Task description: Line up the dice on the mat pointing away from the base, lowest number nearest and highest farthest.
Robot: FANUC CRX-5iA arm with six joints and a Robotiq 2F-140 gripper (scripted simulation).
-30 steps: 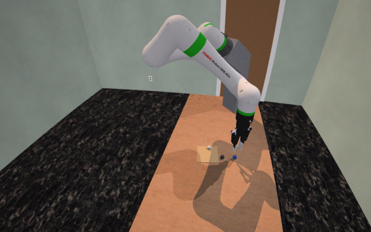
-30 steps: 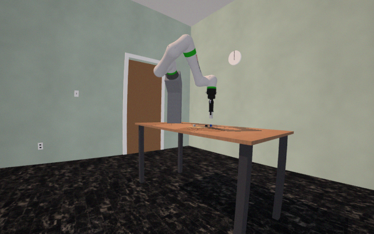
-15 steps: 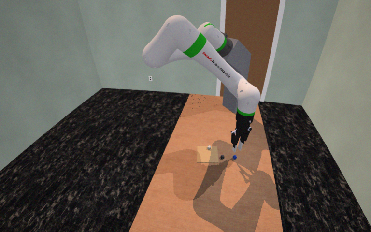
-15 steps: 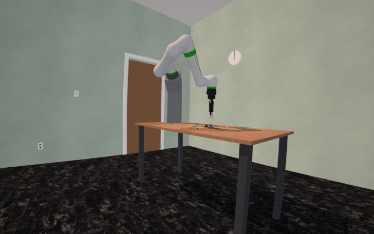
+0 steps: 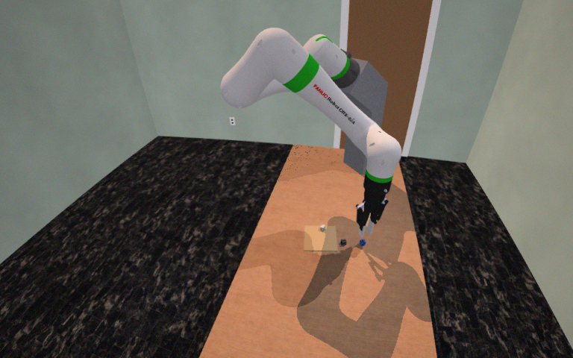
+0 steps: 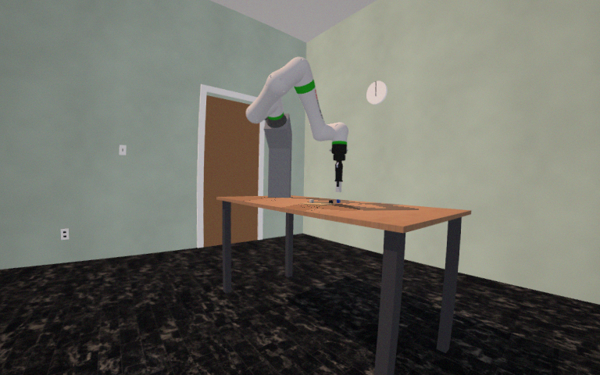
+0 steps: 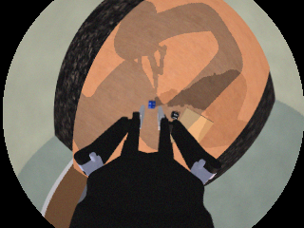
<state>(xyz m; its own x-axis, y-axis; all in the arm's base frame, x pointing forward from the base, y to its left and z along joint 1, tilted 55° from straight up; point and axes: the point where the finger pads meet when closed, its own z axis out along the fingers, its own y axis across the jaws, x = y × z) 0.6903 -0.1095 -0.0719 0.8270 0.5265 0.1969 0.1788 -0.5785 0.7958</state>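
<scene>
My hand is 90 mm above the blue die. Also, from my hand: tan mat: 170 mm to the right, 100 mm below, 60 mm behind; white die: 150 mm to the right, 110 mm behind, 90 mm below; black die: 90 mm below, 80 mm to the right, 10 mm behind.
</scene>
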